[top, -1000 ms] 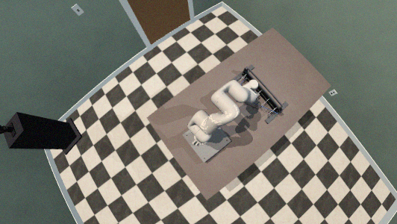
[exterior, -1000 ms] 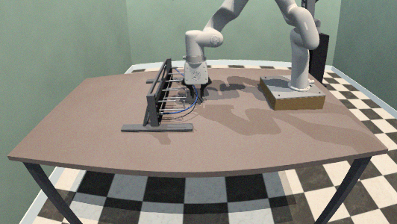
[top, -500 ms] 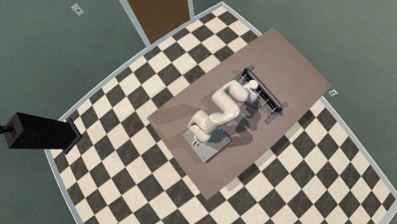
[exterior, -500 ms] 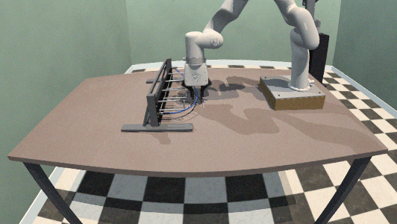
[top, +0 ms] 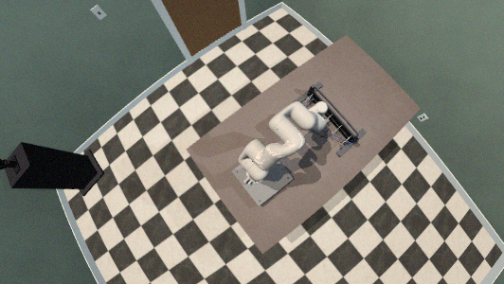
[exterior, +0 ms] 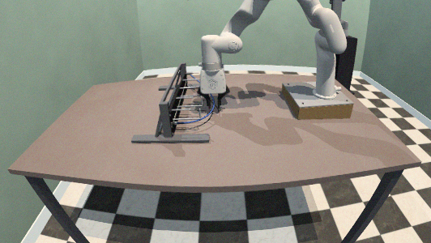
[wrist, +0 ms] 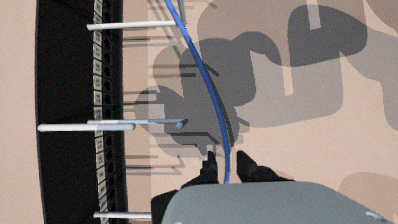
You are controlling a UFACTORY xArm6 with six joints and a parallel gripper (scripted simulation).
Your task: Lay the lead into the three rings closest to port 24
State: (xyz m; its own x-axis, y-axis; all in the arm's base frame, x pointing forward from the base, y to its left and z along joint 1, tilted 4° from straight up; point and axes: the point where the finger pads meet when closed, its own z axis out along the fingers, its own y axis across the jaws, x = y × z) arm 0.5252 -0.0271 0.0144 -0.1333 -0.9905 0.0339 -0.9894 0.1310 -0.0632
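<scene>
Now: the rack 15 cm ahead of my hand, 8 cm to the right of it and 2 cm above it.
</scene>
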